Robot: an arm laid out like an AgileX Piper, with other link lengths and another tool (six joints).
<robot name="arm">
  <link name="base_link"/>
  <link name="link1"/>
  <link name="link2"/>
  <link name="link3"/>
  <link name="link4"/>
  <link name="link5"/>
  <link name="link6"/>
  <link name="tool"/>
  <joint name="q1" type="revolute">
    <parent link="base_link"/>
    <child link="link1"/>
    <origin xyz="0 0 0.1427" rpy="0 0 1.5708"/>
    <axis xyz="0 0 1"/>
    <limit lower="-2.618" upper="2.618"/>
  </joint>
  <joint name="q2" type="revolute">
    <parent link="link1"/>
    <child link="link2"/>
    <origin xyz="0 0 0" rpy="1.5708 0 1.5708"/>
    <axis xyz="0 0 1"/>
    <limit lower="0" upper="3.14"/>
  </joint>
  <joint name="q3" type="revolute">
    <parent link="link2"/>
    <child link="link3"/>
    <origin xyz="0.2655 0.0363 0"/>
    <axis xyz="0 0 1"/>
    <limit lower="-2.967" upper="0"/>
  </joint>
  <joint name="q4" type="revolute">
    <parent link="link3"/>
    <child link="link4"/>
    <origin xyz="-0.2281 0.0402 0" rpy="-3.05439 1.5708 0"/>
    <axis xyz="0 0 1"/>
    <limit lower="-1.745" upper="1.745"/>
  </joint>
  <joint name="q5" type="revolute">
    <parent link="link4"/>
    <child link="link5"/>
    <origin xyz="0 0 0" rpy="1.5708 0 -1.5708"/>
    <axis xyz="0 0 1"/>
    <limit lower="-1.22" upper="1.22"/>
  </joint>
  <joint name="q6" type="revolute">
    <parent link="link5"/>
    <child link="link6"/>
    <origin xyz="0 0.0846 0" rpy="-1.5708 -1.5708 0"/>
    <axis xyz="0 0 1"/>
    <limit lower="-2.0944" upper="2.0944"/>
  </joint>
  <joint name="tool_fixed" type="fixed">
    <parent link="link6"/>
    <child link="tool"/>
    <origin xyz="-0.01 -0.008 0.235" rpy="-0.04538 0 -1.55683"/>
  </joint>
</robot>
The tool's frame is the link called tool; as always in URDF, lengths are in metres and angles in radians.
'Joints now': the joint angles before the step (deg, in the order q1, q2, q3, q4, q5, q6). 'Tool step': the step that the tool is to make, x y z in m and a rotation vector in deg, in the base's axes. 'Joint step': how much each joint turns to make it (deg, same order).
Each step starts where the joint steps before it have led.
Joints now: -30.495, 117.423, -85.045, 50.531, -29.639, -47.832
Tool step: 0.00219, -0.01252, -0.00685, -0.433, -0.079, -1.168
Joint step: -0.539, 2.961, -2.748, 0.104, -0.868, -0.125
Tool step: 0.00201, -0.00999, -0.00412, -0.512, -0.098, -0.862
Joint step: -0.434, 2.374, -2.442, 0.085, -0.610, -0.267
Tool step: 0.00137, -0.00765, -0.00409, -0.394, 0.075, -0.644
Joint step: -0.340, 1.879, -1.910, 0.126, -0.414, -0.372
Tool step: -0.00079, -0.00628, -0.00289, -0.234, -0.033, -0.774
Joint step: -0.257, 1.295, -1.308, 0.454, -0.509, -0.442
